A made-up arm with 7 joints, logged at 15 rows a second.
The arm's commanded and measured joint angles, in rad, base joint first. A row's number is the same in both.
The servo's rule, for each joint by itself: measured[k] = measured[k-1] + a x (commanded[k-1-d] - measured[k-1]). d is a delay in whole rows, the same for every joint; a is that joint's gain. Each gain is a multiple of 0.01, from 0.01 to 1. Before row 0 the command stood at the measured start. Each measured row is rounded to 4 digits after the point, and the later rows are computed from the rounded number. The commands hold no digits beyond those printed.
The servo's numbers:
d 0
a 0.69 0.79 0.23 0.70 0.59 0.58 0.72
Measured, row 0:
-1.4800 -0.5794 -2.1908 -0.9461 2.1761 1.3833 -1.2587
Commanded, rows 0 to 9:
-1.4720 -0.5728 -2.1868 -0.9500 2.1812 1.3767 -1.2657
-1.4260 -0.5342 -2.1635 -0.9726 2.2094 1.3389 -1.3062
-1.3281 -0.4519 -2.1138 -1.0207 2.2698 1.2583 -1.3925
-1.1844 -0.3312 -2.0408 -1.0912 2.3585 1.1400 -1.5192
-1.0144 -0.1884 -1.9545 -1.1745 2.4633 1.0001 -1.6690
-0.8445 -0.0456 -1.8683 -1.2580 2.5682 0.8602 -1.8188
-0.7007 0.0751 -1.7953 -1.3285 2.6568 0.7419 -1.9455
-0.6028 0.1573 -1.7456 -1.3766 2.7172 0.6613 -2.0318
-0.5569 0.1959 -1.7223 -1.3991 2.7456 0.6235 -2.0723
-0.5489 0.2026 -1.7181 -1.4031 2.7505 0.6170 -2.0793
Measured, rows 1 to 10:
-1.4745 -0.5742 -2.1899 -0.9488 2.1791 1.3795 -1.2637
-1.4410 -0.5426 -2.1838 -0.9655 2.1970 1.3560 -1.2943
-1.3631 -0.4709 -2.1677 -1.0041 2.2400 1.2993 -1.3650
-1.2398 -0.3605 -2.1385 -1.0651 2.3099 1.2069 -1.4760
-1.0843 -0.2245 -2.0962 -1.1417 2.4004 1.0870 -1.6150
-0.9188 -0.0832 -2.0438 -1.2231 2.4994 0.9555 -1.7617
-0.7683 0.0419 -1.9866 -1.2969 2.5923 0.8316 -1.8940
-0.6541 0.1331 -1.9312 -1.3527 2.6660 0.7328 -1.9932
-0.5870 0.1827 -1.8832 -1.3852 2.7130 0.6694 -2.0502
-0.5607 0.1984 -1.8452 -1.3977 2.7351 0.6390 -2.0712

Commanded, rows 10 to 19:
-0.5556 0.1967 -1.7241 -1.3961 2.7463 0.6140 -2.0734
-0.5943 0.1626 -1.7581 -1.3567 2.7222 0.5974 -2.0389
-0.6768 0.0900 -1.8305 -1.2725 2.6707 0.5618 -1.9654
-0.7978 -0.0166 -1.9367 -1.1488 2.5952 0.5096 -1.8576
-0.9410 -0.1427 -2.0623 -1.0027 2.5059 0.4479 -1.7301
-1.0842 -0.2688 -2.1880 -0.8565 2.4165 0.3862 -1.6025
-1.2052 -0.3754 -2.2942 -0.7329 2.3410 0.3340 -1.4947
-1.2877 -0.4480 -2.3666 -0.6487 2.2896 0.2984 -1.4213
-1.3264 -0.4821 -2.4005 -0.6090 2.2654 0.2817 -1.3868
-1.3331 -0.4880 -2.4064 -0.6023 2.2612 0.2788 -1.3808
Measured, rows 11 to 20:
-0.5572 0.1971 -1.8173 -1.3966 2.7417 0.6245 -2.0728
-0.5828 0.1698 -1.8037 -1.3687 2.7302 0.6088 -2.0484
-0.6477 0.1068 -1.8099 -1.3014 2.6951 0.5815 -1.9886
-0.7513 0.0093 -1.8391 -1.1946 2.6362 0.5398 -1.8943
-0.8822 -0.1108 -1.8904 -1.0603 2.5593 0.4865 -1.7761
-1.0216 -0.2356 -1.9588 -0.9176 2.4750 0.4283 -1.6511
-1.1483 -0.3460 -2.0359 -0.7883 2.3959 0.3736 -1.5385
-1.2445 -0.4266 -2.1120 -0.6906 2.3332 0.3300 -1.4541
-1.3010 -0.4704 -2.1784 -0.6335 2.2932 0.3020 -1.4056
-1.3231 -0.4843 -2.2308 -0.6117 2.2743 0.2885 -1.3877

